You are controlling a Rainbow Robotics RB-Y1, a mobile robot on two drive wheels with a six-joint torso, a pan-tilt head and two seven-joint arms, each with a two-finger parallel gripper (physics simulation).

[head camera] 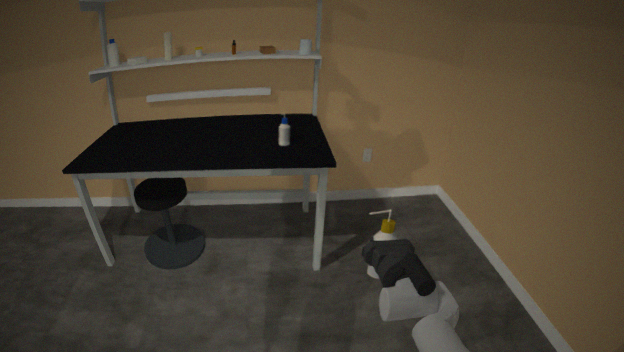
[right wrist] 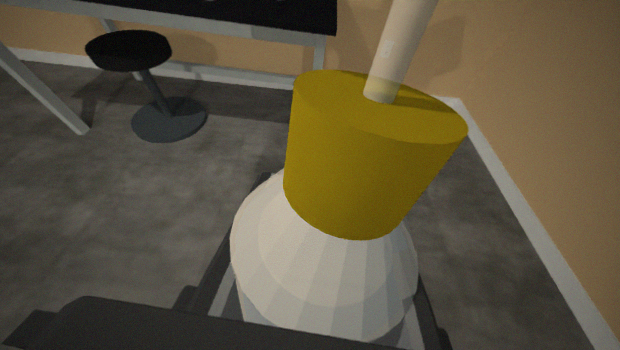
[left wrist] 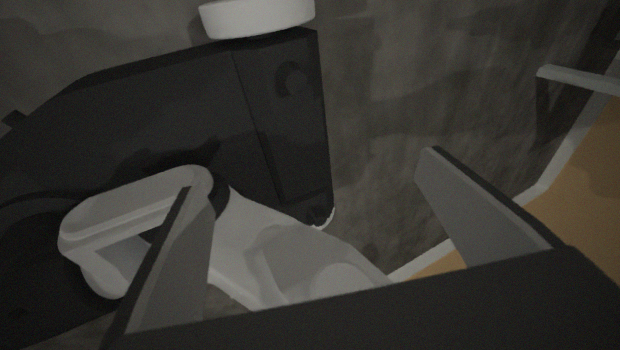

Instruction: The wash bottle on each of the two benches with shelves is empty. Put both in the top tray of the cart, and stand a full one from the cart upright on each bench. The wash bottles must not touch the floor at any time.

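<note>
A wash bottle with a yellow cap and a thin bent spout is upright in my right gripper, which is shut on its body above the floor. Its lower body is partly hidden by the gripper in the head camera view. A small white bottle with a blue cap stands upright near the right end of the black bench top. My left gripper is open, with nothing between its fingers, over the robot's base in the left wrist view. The cart and the other bench do not show.
The bench has a shelf with several bottles and small things. A black stool stands at the bench's front left. A side wall runs along the right. The bench's front right leg is left of the held bottle in the head camera view.
</note>
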